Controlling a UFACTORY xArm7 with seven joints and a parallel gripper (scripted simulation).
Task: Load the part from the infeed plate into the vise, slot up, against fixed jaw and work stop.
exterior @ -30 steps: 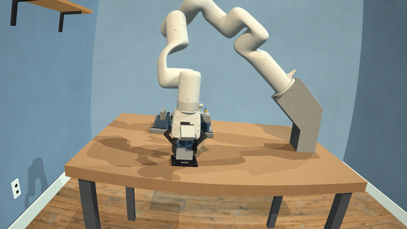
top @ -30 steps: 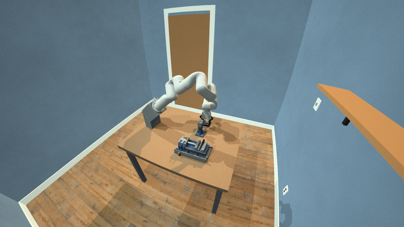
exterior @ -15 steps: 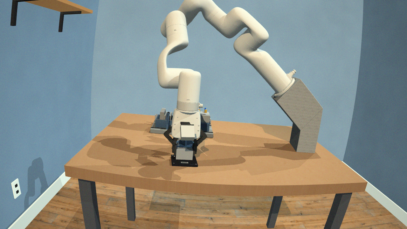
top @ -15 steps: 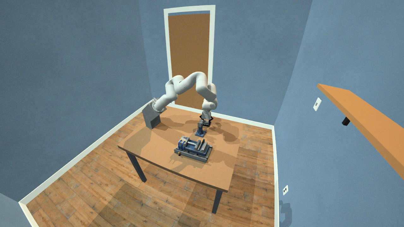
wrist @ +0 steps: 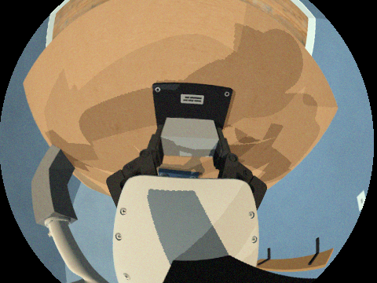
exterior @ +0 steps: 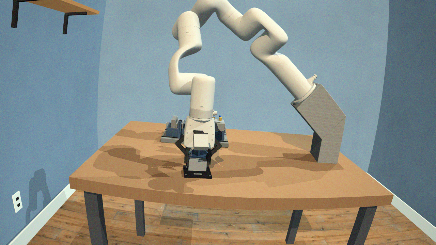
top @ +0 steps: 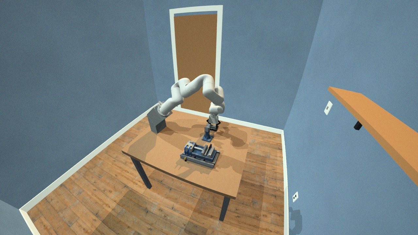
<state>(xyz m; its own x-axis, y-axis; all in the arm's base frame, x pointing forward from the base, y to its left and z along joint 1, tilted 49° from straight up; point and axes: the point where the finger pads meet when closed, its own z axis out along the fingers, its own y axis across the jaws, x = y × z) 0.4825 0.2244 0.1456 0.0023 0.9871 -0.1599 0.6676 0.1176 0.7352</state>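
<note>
My hand is 1 cm to the right of the black infeed plate and 3 cm above it. Round my hand: white cylinder rod: 4 cm behind, 40 cm to the right, 4 cm above; work stop: 5 cm ahead, 36 cm to the right, 5 cm above; grey block: 1 cm below.
</note>
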